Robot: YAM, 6 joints.
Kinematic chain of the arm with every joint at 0, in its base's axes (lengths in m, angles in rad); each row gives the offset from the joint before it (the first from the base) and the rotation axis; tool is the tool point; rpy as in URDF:
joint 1: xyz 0 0 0.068 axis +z
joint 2: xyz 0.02 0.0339 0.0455 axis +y
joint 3: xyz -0.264 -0.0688 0 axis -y
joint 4: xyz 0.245 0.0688 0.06 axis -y
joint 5: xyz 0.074 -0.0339 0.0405 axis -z
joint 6: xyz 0.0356 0 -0.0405 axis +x
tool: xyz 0 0 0 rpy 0 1.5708 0
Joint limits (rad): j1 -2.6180..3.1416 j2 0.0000..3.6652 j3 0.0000..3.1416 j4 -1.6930..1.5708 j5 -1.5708..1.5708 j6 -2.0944..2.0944
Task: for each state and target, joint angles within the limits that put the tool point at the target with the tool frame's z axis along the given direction. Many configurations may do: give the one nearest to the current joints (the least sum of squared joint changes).
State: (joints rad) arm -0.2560 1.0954 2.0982 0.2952 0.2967 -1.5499
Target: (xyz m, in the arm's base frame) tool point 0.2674 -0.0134 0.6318 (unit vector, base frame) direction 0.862 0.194 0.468
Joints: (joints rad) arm -0.0856 1.5762 2.2627 -0.1793 -0.2703 -1.5499
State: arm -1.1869 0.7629 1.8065 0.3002 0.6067 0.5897
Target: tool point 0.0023 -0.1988 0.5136 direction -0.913 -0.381 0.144
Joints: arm -1.3850 1.1144 1.3501 0.3747 1.3168 0.5897
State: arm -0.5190 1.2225 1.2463 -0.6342 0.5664 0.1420
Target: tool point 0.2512 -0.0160 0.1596 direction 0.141 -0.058 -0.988
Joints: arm -0.0565 1.5274 0.8393 -0.7379 0.0500 0.1420
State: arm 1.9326 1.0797 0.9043 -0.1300 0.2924 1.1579
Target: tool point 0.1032 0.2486 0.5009 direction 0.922 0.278 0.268
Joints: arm 1.2841 1.2924 1.4191 0.3434 0.9375 1.1579
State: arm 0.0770 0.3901 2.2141 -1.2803 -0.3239 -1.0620
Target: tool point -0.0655 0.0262 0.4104 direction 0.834 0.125 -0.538
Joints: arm -0.2247 0.4418 1.5323 -1.6913 -0.3126 -1.0620
